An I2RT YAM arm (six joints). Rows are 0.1 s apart.
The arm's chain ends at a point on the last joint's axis. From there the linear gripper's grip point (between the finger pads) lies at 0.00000 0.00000 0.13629 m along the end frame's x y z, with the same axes.
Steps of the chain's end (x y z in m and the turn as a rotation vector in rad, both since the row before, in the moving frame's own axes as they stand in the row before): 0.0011 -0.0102 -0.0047 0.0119 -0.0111 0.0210; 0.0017 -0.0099 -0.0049 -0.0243 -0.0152 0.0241; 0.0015 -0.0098 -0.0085 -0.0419 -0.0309 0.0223; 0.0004 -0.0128 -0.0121 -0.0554 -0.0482 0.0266; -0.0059 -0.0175 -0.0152 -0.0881 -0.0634 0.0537; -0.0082 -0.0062 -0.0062 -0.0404 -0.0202 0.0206
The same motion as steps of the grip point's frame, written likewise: -0.0004 -0.0118 -0.0047 0.0119 -0.0111 0.0210; -0.0004 -0.0066 -0.0050 -0.0243 -0.0152 0.0241; -0.0028 -0.0041 -0.0087 -0.0419 -0.0309 0.0223; -0.0063 -0.0053 -0.0125 -0.0554 -0.0482 0.0266; -0.0148 -0.0058 -0.0160 -0.0881 -0.0634 0.0537; -0.0110 -0.0007 -0.0063 -0.0404 -0.0202 0.0206
